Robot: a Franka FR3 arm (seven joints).
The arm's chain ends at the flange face. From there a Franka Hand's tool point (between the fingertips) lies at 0.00 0.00 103.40 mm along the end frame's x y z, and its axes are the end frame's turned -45 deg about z.
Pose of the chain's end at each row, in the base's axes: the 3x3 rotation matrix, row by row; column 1 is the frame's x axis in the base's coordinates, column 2 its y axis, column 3 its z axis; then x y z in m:
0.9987 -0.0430 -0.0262; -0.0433 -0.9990 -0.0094; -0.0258 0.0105 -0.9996; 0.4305 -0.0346 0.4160
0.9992 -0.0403 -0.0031; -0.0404 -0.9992 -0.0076; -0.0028 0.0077 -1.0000; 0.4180 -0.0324 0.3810
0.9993 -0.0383 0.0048; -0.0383 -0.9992 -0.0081; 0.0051 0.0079 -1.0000; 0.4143 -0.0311 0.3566
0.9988 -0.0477 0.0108; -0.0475 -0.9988 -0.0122; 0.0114 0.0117 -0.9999; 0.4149 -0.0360 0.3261
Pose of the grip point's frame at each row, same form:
0.7366 0.6758 -0.0262; 0.6758 -0.7370 -0.0094; -0.0257 -0.0108 -0.9996; 0.4278 -0.0356 0.3126
0.7350 0.6780 -0.0031; 0.6780 -0.7351 -0.0076; -0.0074 0.0035 -1.0000; 0.4177 -0.0332 0.2776
0.7337 0.6795 0.0048; 0.6795 -0.7336 -0.0081; -0.0020 0.0092 -1.0000; 0.4148 -0.0319 0.2532
0.7400 0.6725 0.0108; 0.6727 -0.7398 -0.0122; -0.0002 0.0163 -0.9999; 0.4160 -0.0373 0.2227

